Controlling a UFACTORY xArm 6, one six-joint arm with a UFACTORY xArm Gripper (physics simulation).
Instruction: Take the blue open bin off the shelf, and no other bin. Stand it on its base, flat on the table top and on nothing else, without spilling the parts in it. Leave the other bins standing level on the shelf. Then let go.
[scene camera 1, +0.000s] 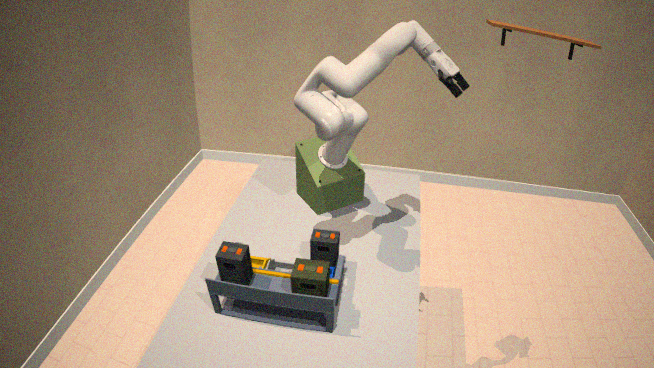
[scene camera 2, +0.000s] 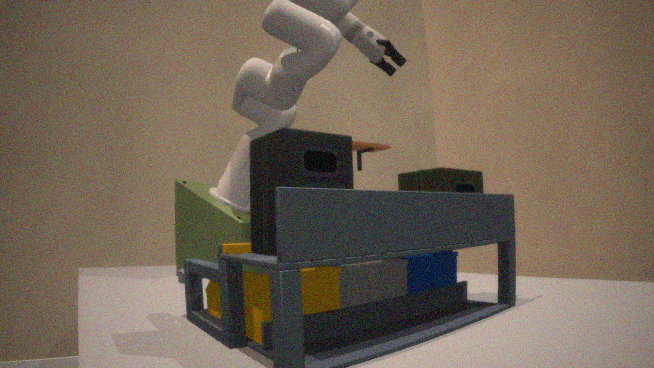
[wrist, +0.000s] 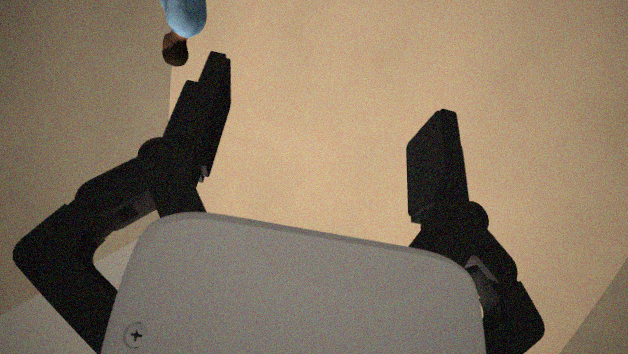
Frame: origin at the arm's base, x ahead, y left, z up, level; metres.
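Where they show: gripper, fingertip midpoint: (scene camera 1: 463, 92) (scene camera 2: 398, 68) (wrist: 330, 103); arm's base, link origin: (scene camera 1: 332, 156) (scene camera 2: 229, 201).
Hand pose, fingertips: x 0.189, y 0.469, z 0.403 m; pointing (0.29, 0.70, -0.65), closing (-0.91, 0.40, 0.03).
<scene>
Each offset is from my fingertips to the centre of the thing. "pt": to the spot under its first point. Level surfaces: height alone.
The blue open bin @(0.383 m ahead, 0.415 m right, 0.552 m down) (scene camera 1: 332, 272) (scene camera 2: 432, 271) is in the grey-blue shelf @(pt 0.559 m ahead, 0.507 m right, 0.435 m down) (scene camera 1: 270, 291) (scene camera 2: 395, 220), at its right end in both scene views. The olive box and the shelf hide much of it, and its parts do not show. A yellow bin @(0.391 m ahead, 0.639 m right, 0.552 m down) (scene camera 1: 259, 262) (scene camera 2: 321, 290) and a grey bin @(0.387 m ahead, 0.527 m right, 0.552 m down) (scene camera 2: 374, 282) are in the same row. The shelf stands on the pale table @(0.595 m down) (scene camera 1: 385, 315) (scene camera 2: 575, 320). My gripper (scene camera 1: 462, 91) (scene camera 2: 397, 68) (wrist: 330, 103) is open and empty, high in the air and far from the shelf.
Dark boxes @(pt 0.520 m ahead, 0.624 m right, 0.398 m down) (scene camera 1: 234, 265) @(0.246 m ahead, 0.414 m right, 0.529 m down) (scene camera 1: 324, 247) (scene camera 2: 300, 170) and an olive box @(0.480 m ahead, 0.410 m right, 0.445 m down) (scene camera 1: 310, 277) (scene camera 2: 450, 180) stand tall around the bins. A green pedestal (scene camera 1: 330, 195) (scene camera 2: 207, 235) carries the arm. A wooden wall ledge (scene camera 1: 545, 34) is at the right. A person (wrist: 186, 17) partly shows in the wrist view.
</scene>
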